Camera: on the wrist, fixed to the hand. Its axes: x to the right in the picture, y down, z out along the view.
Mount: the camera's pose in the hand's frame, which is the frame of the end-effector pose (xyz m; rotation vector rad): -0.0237 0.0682 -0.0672 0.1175 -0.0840 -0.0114
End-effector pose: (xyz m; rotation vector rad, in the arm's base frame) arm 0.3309 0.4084 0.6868 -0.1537 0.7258 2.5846
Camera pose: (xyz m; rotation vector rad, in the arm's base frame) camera 0.3205 0.3124 0.6665 -0.0125 0.8403 2.5130
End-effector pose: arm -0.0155 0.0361 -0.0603 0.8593 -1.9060 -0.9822
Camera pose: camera 0.0401 0.0665 0.0153 0.9099 -2.0491 -0.9335
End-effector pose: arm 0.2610 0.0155 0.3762 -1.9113 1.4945 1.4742
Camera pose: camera 0.2402 -0.0493 0.4476 -1.7655 1.4955 1.4108
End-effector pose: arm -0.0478 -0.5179 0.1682 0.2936 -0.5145 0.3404
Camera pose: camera -0.0649 -0.4382 0.1127 0.4258 -0.5762 0.3489
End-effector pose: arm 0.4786 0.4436 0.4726 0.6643 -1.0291 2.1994
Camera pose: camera 0.4347 0.4553 0.3851 0.8194 -0.9403 2.2519
